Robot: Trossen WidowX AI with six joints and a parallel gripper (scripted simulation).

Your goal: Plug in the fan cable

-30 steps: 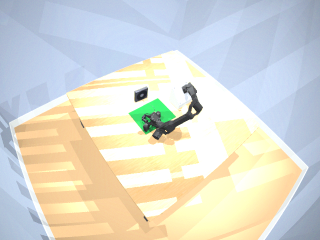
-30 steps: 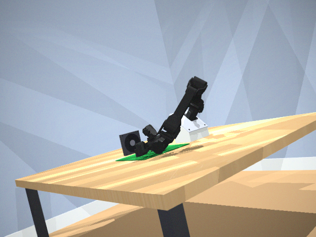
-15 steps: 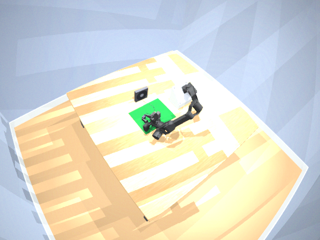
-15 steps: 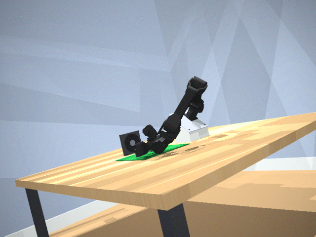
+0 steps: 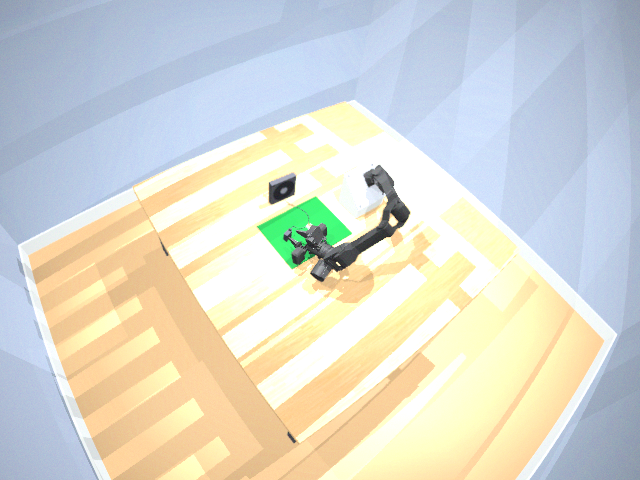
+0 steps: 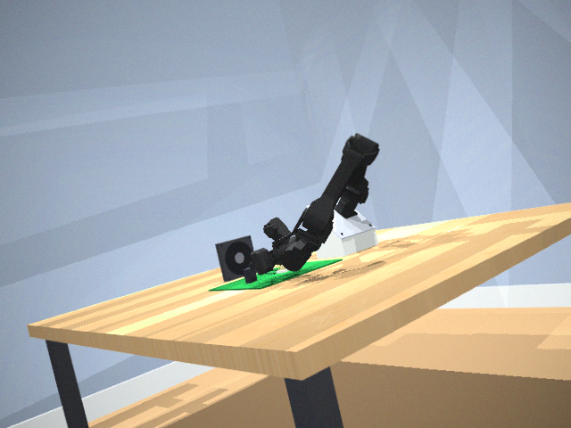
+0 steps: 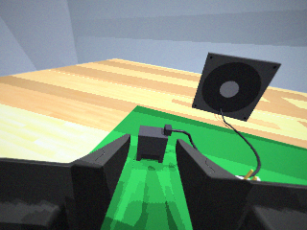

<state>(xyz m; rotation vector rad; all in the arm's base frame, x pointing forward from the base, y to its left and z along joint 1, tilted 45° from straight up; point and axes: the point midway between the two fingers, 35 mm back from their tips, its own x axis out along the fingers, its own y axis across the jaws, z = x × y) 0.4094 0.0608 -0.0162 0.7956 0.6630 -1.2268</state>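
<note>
Right now the dark fan plug is 2 cm to the right of my gripper tip and 3 cm below it. From my gripper tip the other things lie so: white four-pin header (10 cm behind, 1 cm to the right, 5 cm below); then black fan (11 cm behind, 20 cm to the right, 1 cm above); then green board (8 cm behind, 2 cm to the right, 6 cm below).
</note>
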